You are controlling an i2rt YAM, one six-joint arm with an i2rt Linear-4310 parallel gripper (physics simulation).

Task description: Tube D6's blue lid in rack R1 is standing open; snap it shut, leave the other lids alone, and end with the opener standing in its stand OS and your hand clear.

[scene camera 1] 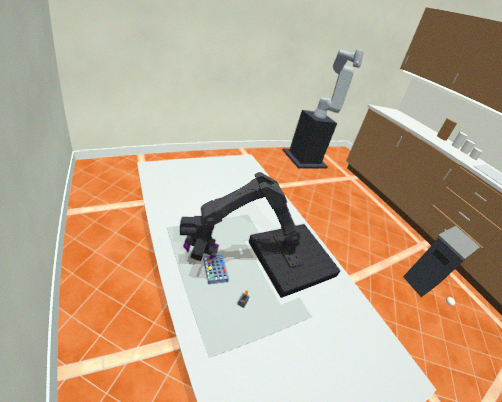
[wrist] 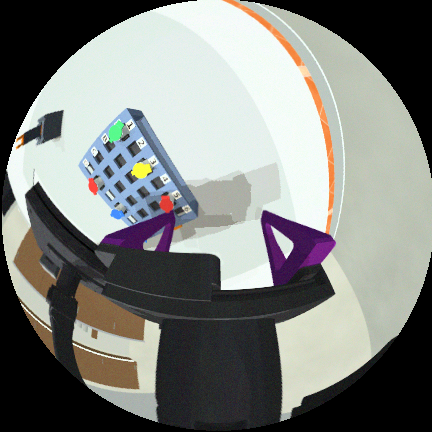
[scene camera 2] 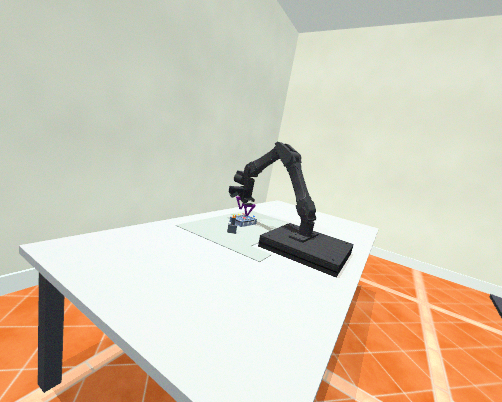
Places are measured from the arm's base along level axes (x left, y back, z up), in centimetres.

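Where they show: gripper, fingertip midpoint: (wrist: 217, 214) (scene camera 2: 243, 212); arm's base at its link origin: (scene camera 1: 287, 250) (wrist: 73, 268) (scene camera 2: 304, 235).
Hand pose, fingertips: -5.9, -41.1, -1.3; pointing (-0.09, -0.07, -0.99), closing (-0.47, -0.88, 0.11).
Observation:
Each offset is from my fingertips to the top centre of the thing, as dx, dy, dz. "pt": to the spot under its first point. Level surfaces: height alone.
Rack R1 @[+6.8, +6.0, +1.0] (scene camera 1: 218, 281) (scene camera 2: 246, 223) (wrist: 167, 160) is a blue grid holding several tubes with coloured lids. In the wrist view, its D6 corner is behind one purple finger; a speck of blue @[+2.5, +9.2, +1.0] (wrist: 145, 241) shows there, but the lid's state cannot be told. Another blue lid @[+6.4, +8.9, +0.6] (wrist: 116, 213) is farther up column D. The dark opener @[+24.5, +12.7, +4.9] (scene camera 1: 246, 293) (scene camera 2: 233, 220) (wrist: 33, 134), with an orange end, stands in the small dark stand OS @[pt +25.1, +12.4, -0.7] (scene camera 1: 243, 300) (scene camera 2: 232, 229) (wrist: 52, 125). My gripper (scene camera 1: 200, 250) (scene camera 2: 243, 211) (wrist: 217, 214) is open and empty, above and beside the rack's row-6 end.
Red lids (wrist: 93, 186) (wrist: 166, 203), a yellow lid @[+7.9, +3.0, +0.6] (wrist: 141, 170) and a green lid @[+11.8, +2.7, +0.6] (wrist: 116, 132) stand above the rack. A pale mat @[dz -3.6] (scene camera 1: 220, 335) (scene camera 2: 205, 229) lies under the rack and stand. The arm's black base (scene camera 1: 305, 270) (scene camera 2: 320, 252) is beside the mat.

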